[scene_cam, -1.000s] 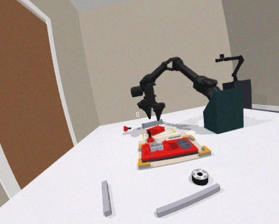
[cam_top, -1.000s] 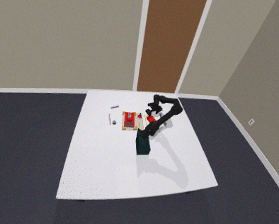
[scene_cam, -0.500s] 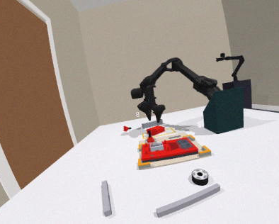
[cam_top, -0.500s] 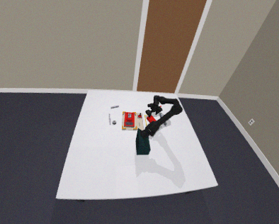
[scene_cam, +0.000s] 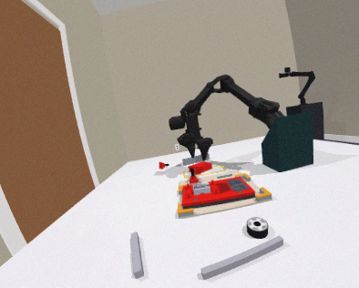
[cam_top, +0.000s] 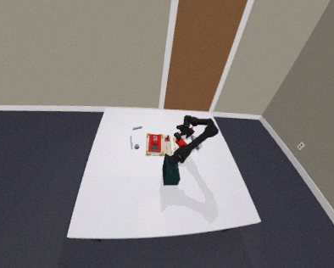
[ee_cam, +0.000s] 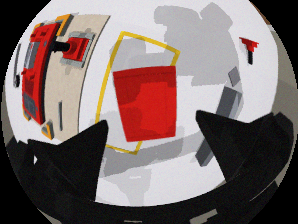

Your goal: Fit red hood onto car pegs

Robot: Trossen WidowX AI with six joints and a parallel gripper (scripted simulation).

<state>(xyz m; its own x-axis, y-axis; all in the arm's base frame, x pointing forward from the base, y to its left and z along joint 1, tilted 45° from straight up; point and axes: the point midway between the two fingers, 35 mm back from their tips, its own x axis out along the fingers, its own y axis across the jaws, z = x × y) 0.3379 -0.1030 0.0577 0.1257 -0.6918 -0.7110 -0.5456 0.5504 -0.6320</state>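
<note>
My gripper tip is 40 mm above the red hood. From my gripper tip the other things lie so: black wheel: 110 mm behind, 400 mm to the left, 50 mm below; then grey engine block: 260 mm to the left, 30 mm below.
</note>
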